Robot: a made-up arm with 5 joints.
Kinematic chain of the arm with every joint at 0, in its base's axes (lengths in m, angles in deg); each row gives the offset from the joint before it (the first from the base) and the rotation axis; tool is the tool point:
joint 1: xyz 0 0 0.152 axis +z
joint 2: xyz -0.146 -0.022 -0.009 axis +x
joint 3: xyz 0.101 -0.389 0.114 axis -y
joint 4: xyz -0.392 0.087 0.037 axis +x
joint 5: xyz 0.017 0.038 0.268 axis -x
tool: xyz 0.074 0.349 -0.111
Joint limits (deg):
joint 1: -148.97..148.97
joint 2: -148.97..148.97
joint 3: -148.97..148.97
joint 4: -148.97..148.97
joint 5: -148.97..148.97
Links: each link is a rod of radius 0.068 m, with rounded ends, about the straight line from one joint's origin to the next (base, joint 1, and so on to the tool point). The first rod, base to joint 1, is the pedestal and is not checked.
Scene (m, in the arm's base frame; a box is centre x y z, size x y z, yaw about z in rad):
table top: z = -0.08
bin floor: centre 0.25 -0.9 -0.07 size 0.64 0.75 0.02 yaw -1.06
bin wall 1: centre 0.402 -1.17 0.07 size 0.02 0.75 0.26 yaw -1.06
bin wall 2: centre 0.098 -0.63 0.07 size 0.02 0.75 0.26 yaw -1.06
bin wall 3: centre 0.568 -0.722 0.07 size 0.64 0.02 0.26 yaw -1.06
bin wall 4: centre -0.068 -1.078 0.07 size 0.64 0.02 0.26 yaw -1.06
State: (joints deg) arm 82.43 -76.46 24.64 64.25 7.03
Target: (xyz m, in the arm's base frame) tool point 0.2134 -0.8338 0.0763
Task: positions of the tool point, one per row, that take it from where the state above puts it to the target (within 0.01 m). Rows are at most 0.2 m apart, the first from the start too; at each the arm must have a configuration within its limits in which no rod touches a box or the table.
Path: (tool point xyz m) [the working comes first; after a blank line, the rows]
Joints at the target: 148.97 -140.00 32.03 53.35 -45.29
Straight joint move there: touches bin wall 2.

1: -0.2972 -0.5632 0.4698
2: -0.2113 -0.6693 0.4681
3: -0.0905 -0.7562 0.4634
4: 0.0551 -0.8128 0.4555
5: 0.2134 -0.8338 0.4427
6: 0.2069 -0.8569 0.2570
7: 0.2134 -0.8338 0.0762

